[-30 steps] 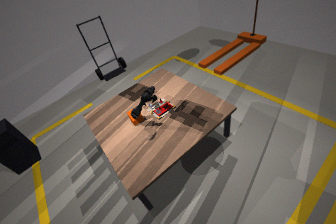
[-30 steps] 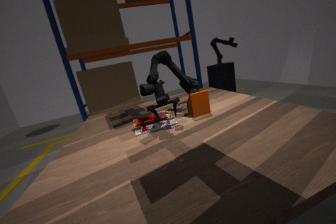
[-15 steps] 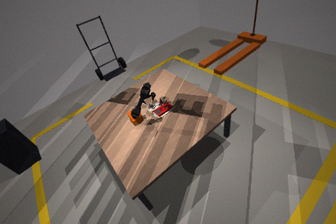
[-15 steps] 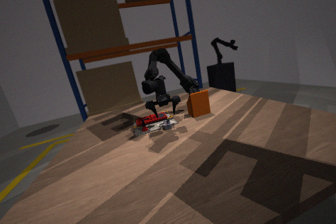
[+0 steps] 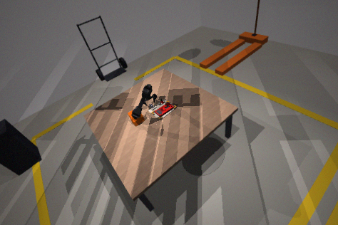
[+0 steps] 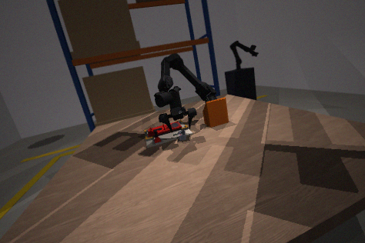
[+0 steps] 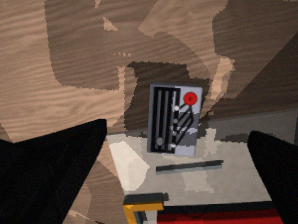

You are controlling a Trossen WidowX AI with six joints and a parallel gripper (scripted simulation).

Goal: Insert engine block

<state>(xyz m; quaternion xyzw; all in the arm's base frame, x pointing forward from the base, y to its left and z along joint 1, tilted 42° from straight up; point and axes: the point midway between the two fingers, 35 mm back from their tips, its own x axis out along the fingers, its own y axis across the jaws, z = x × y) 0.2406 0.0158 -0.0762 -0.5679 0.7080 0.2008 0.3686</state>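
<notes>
The engine block lies 1 cm behind my gripper tip and 3 cm below it.
</notes>
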